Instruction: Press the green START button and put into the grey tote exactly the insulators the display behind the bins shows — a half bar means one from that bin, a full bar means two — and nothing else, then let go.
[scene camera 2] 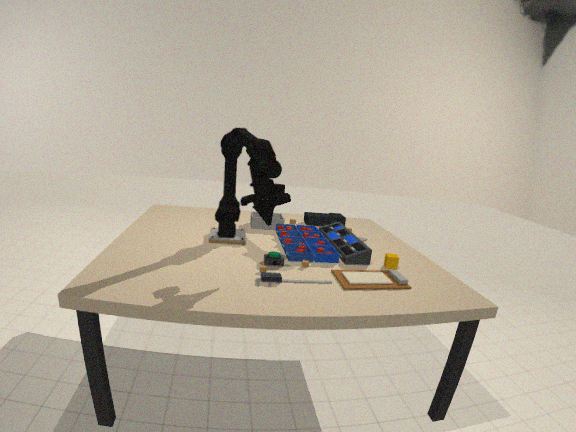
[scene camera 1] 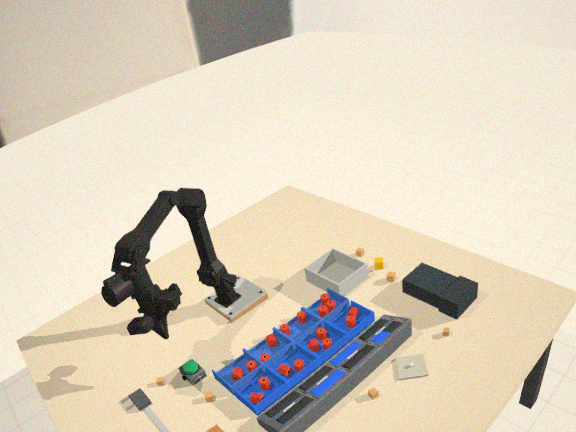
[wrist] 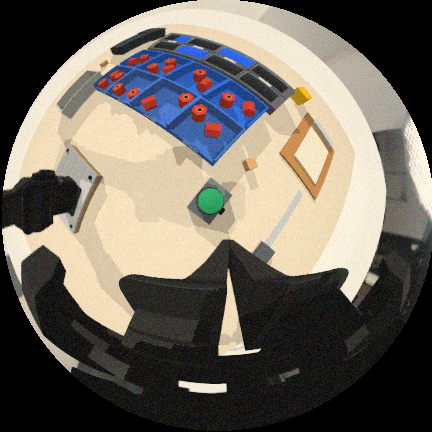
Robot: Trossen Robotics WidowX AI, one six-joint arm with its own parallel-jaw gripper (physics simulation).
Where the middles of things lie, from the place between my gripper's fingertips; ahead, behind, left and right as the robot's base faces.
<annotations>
I see my gripper 360 mm short of the display (scene camera 1: 322,404), 240 mm to the right of it and 110 mm above it. The rest, counted from my hand: black box (scene camera 1: 452,295): 640 mm to the left, 410 mm ahead, 110 mm below; then grey tote (scene camera 1: 340,272): 560 mm to the left, 110 mm below, 90 mm ahead.
</annotations>
